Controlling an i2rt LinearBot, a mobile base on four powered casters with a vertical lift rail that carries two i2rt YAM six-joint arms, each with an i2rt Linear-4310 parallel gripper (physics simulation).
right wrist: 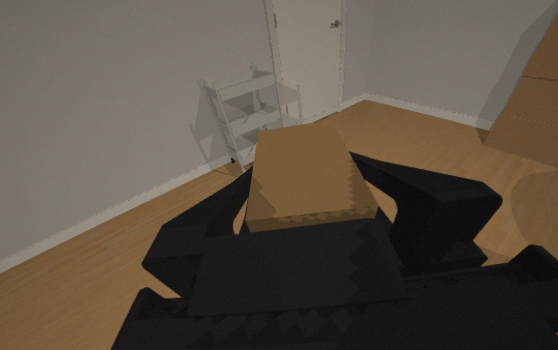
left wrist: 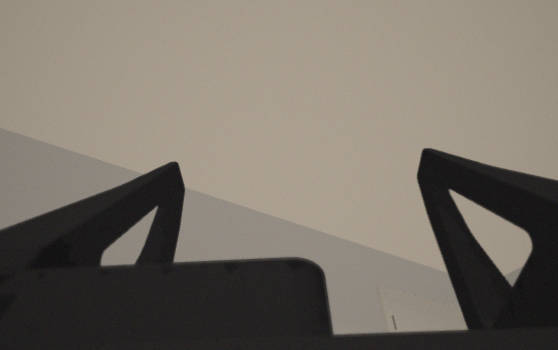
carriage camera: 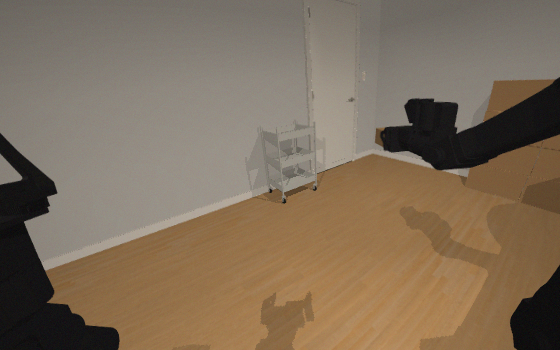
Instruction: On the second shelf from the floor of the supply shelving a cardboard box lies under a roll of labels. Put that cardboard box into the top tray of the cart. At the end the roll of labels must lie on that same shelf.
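My right gripper (carriage camera: 384,138) (right wrist: 300,166) is shut on a cardboard box (carriage camera: 379,136) (right wrist: 302,172) and holds it in the air, well above the floor. The cart (carriage camera: 296,159) (right wrist: 250,121) is white with three trays and stands far off against the wall, beside the door. Its top tray (carriage camera: 296,132) (right wrist: 247,87) is open upward. In the carriage view the box is to the right of the cart, apart from it. My left gripper (left wrist: 299,168) is open and empty, pointing up toward the ceiling. The supply shelving and the roll of labels do not show in these views.
A white door (carriage camera: 332,85) (right wrist: 311,55) is in the wall behind the cart. Large stacked cardboard boxes (carriage camera: 505,160) (right wrist: 530,115) stand at the right against the far wall. A long wall (carriage camera: 150,110) runs along the left. Wooden floor (carriage camera: 240,260) lies between the robot and the cart.
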